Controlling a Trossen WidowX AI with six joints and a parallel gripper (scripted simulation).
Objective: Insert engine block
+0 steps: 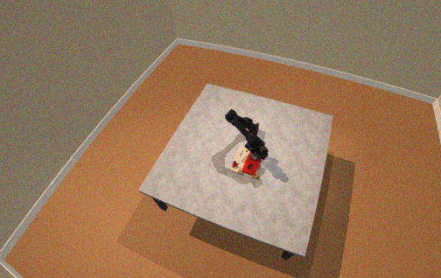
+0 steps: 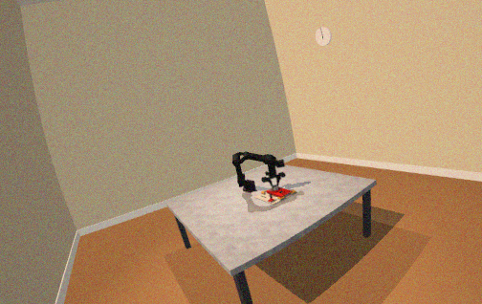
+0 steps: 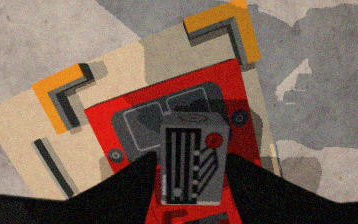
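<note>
The tan base plate lies 60 mm ahead of my gripper tip, 30 mm to the right of it and 30 mm below it. Also, from my gripper tip: grey engine block 10 mm below.
</note>
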